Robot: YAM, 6 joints.
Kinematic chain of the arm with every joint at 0, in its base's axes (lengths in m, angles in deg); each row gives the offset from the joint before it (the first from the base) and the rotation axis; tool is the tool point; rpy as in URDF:
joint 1: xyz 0 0 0.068 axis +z
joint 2: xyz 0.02 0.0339 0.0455 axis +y
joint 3: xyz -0.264 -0.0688 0 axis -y
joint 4: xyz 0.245 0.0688 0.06 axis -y
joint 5: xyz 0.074 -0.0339 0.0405 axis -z
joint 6: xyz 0.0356 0 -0.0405 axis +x
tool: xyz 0 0 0 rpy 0 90 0
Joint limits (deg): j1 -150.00..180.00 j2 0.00..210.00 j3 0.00..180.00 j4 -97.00..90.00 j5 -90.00..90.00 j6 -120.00..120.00
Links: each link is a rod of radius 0.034 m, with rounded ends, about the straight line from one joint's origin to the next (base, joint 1, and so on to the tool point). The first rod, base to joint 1, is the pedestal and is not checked.
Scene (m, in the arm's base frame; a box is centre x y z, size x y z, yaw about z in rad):
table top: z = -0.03
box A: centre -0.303 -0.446 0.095 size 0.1 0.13 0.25 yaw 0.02
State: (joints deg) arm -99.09 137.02 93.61 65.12 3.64 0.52
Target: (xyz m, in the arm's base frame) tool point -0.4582 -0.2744 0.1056
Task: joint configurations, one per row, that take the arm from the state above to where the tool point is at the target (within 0.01 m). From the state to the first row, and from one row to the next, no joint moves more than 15 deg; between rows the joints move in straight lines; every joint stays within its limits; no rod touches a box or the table.
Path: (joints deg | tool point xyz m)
1: -111.82 124.24 95.23 71.34 -2.56 -5.82 | -0.1817 -0.4582 0.3392
2: -124.55 111.47 96.86 77.56 -8.77 -12.17 | -0.2329 -0.3478 0.4527
3: -137.27 98.69 98.48 83.78 -14.97 -18.51 | -0.2268 -0.2220 0.5413
4: -150.00 85.92 100.11 90.00 -21.17 -24.86 | -0.1648 -0.1100 0.5990
5: -149.73 97.92 98.08 84.62 -15.56 -19.78 | -0.2638 -0.1650 0.5435
6: -149.45 109.92 96.06 79.24 -9.95 -14.71 | -0.3479 -0.2125 0.4604
7: -149.18 121.92 94.03 73.85 -4.34 -9.63 | -0.4111 -0.2484 0.3547
8: -148.90 133.92 92.00 68.47 1.28 -4.56 | -0.4487 -0.2697 0.2336
9: -148.63 145.93 89.98 63.09 6.89 0.52 | -0.4582 -0.2744 0.1056

